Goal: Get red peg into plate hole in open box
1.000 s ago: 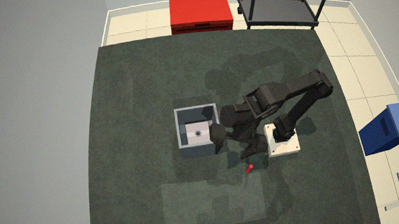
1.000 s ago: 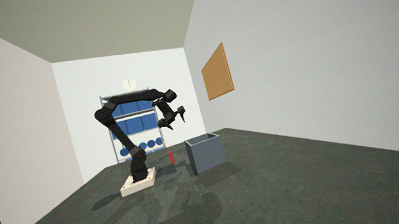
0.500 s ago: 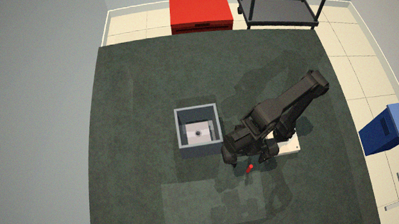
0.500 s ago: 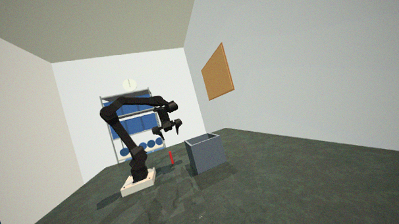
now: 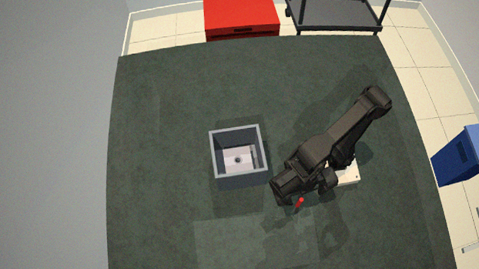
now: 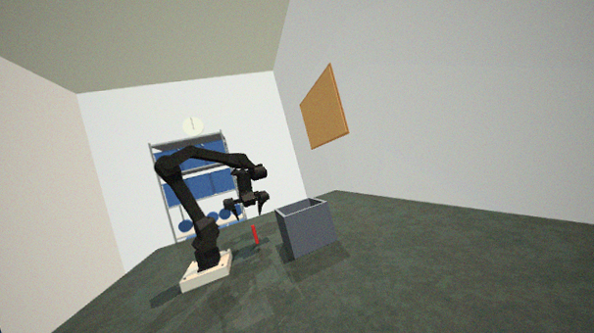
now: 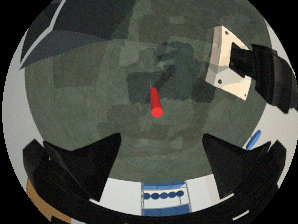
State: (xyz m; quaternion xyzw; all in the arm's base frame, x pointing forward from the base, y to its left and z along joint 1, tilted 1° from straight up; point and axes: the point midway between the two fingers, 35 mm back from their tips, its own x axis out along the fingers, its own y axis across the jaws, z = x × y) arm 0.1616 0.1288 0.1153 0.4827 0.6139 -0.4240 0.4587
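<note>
My gripper tip is now 10 mm short of the red peg, 10 mm to the left of it and 70 mm above it. The rest, counted from my gripper tip: light grey plate (190 mm ahead, 180 mm to the right, 70 mm below).
</note>
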